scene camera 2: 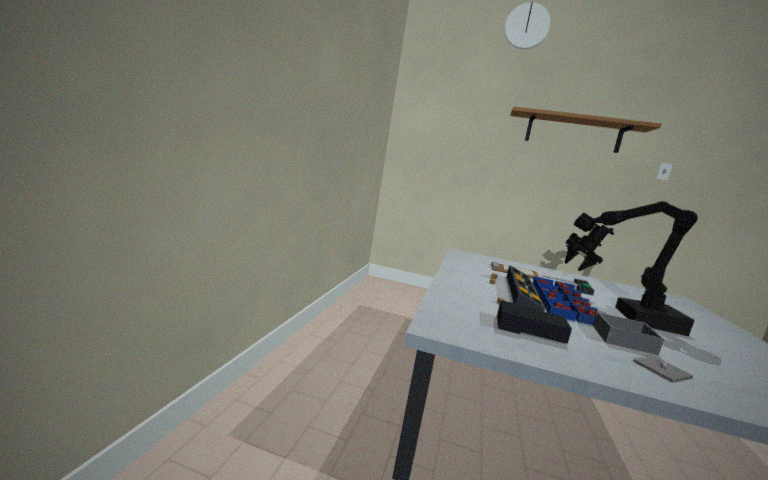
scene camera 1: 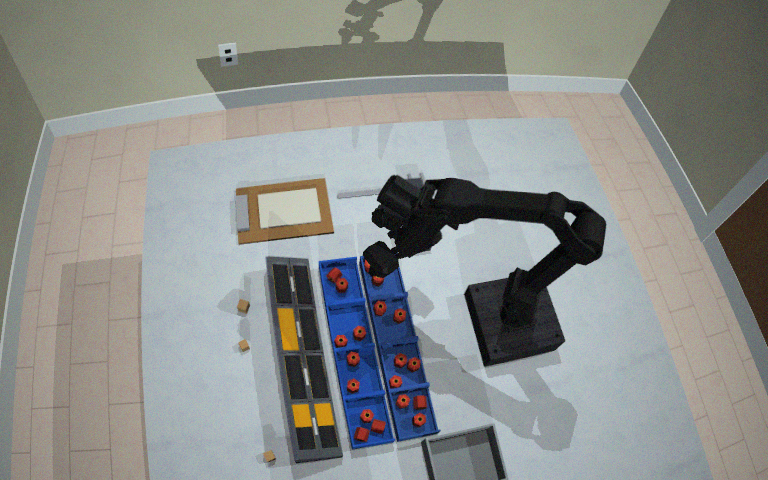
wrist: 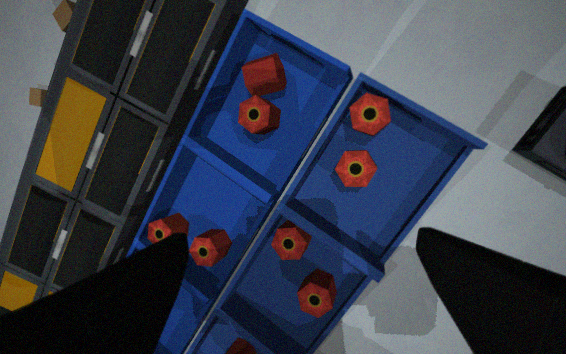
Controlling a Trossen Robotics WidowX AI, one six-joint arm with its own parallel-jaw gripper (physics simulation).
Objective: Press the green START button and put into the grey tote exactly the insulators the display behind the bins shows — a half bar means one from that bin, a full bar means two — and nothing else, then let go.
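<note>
My gripper (scene camera 1: 399, 251) (scene camera 2: 573, 264) (wrist: 303, 241) is open and empty, above the far end of the bins. Red insulators (wrist: 370, 114) (wrist: 253, 114) (wrist: 214, 247) (scene camera 1: 380, 307) stand or lie in two rows of four blue bins (wrist: 417, 107) (scene camera 1: 376, 392). The display (scene camera 1: 304, 262) (wrist: 116, 93) shows one full yellow bar (scene camera 1: 288, 329) in the second left cell and half bars (scene camera 1: 301, 415) (scene camera 1: 324, 414) in both nearest cells; the other cells are dark. The grey tote (scene camera 1: 428, 457) (scene camera 2: 640, 342) is partly cut off in scene camera 1. The green button (scene camera 2: 586, 285) is hidden there by the arm.
A brown clipboard (scene camera 1: 243, 234) and a grey ruler (scene camera 1: 355, 193) lie beyond the bins. Small wooden cubes (scene camera 1: 242, 306) (scene camera 1: 244, 345) (scene camera 1: 269, 456) lie behind the display. A flat plate (scene camera 2: 661, 369) lies near the table edge, beside the tote.
</note>
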